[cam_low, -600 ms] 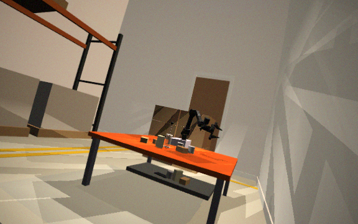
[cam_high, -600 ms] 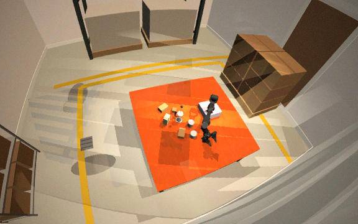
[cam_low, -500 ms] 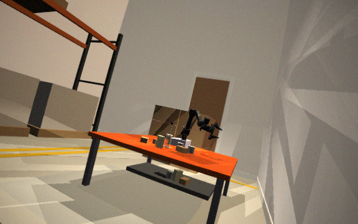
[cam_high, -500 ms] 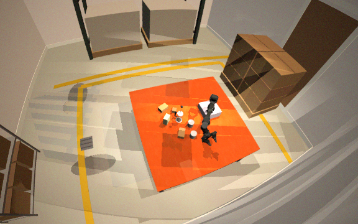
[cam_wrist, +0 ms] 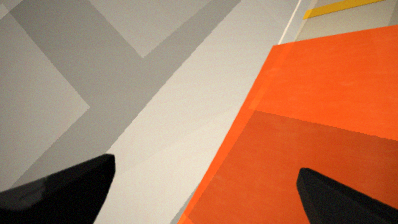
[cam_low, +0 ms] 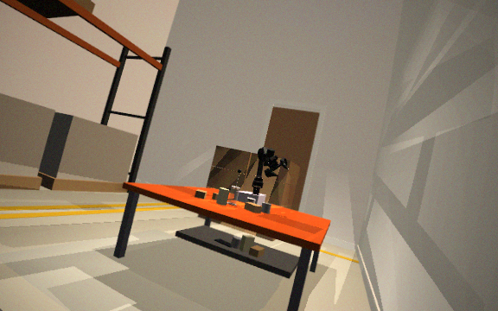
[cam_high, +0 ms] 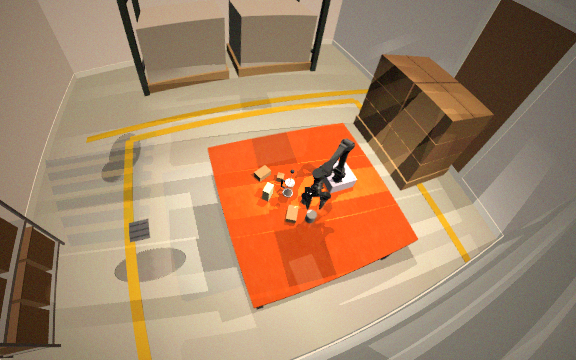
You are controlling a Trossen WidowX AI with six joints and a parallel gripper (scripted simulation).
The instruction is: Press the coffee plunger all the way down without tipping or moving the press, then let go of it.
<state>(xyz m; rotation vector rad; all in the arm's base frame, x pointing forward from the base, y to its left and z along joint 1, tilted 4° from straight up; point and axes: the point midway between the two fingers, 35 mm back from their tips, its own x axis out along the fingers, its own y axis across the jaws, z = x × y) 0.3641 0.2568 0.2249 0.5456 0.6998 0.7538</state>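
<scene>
My gripper tip is now 20 mm past the coffee press, 340 mm to the left of it and 190 mm above it.
</scene>
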